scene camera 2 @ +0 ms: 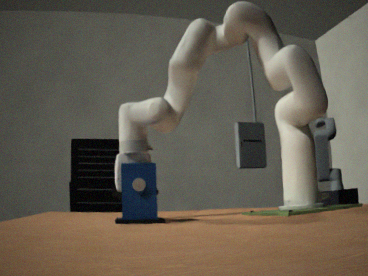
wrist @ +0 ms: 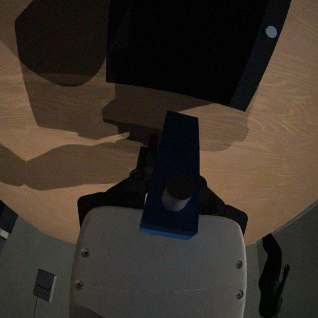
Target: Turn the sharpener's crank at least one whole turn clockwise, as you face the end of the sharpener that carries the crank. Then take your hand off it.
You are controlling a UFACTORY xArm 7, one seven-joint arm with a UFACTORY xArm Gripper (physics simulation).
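Places are measured from the arm's base along level axes (x ahead, y up, z right), in millimetres.
Pixels of known places: arm's base, origin of its link: point(scene camera 2: 301, 208).
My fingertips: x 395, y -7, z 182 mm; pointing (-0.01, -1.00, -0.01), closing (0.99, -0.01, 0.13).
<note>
Ahead of a thing's pixels: the offset from my fingertips to its middle. "spot": to the spot under its first point. Level surfaces: height alone.
The blue sharpener @(spot: dx +18, dy +38, dz -174 mm) point(scene camera 2: 146, 205) stands upright on its black base @(spot: dx -11, dy +6, dz -190 mm) point(scene camera 2: 162, 220), with a pale disc on the side facing scene camera 2. In the wrist view a large dark block, seemingly its shaded body point(wrist: 185, 45), fills the top. The blue crank arm point(wrist: 175, 145) runs down the middle of that view, over part of the gripper's housing, with a dark-topped round knob point(wrist: 177, 192) on it. My gripper point(wrist: 168, 146) is shut on the crank handle; its black fingers flank the crank arm and the grip itself is largely hidden. In scene camera 2 the fingers are hidden behind the sharpener.
The wooden table @(dy +0 mm) point(scene camera 2: 200, 250) point(wrist: 280, 125) lies under the sharpener. A green plate point(scene camera 2: 265, 213) lies at the arm's base. A black slatted rack point(scene camera 2: 95, 172) and a grey wall box point(scene camera 2: 251, 145) point(wrist: 45, 285) are behind. A green-clad person point(wrist: 271, 295) shows at the wrist view's lower right.
</note>
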